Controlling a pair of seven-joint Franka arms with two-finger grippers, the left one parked.
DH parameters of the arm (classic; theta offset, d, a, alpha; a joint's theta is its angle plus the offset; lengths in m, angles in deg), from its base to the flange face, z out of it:
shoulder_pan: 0 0.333 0 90
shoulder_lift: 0 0 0 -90
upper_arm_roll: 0 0.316 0.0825 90
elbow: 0 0 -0.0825 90
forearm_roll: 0 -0.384 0 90
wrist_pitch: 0 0 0.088 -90
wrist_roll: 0 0.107 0 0
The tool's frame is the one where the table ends.
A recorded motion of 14 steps. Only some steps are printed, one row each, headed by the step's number.
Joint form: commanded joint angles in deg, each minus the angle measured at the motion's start. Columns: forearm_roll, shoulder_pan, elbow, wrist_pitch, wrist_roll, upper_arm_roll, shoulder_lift.
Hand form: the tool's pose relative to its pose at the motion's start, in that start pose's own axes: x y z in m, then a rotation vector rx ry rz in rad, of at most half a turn. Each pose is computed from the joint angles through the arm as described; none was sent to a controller.
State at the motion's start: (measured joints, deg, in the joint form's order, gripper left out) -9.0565 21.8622 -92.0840 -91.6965 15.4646 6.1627 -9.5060
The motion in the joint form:
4: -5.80 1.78 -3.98 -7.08 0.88 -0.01 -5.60
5: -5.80 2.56 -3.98 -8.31 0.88 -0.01 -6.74
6: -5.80 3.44 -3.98 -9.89 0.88 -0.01 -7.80
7: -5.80 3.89 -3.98 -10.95 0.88 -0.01 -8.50
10: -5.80 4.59 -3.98 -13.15 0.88 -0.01 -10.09
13: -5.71 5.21 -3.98 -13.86 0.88 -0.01 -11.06
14: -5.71 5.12 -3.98 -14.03 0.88 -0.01 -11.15
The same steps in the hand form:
4: 0.0275 -0.0196 0.0794 0.0851 -0.0727 0.0296
5: 0.0315 -0.0268 0.0906 0.0834 -0.0732 0.0219
6: 0.0352 -0.0352 0.1009 0.0831 -0.0668 0.0125
7: 0.0380 -0.0395 0.1074 0.0836 -0.0619 0.0085
10: 0.0449 -0.0458 0.1221 0.0849 -0.0533 0.0046
13: 0.0469 -0.0512 0.1326 0.0803 -0.0587 -0.0019
14: 0.0479 -0.0503 0.1331 0.0811 -0.0571 0.0001

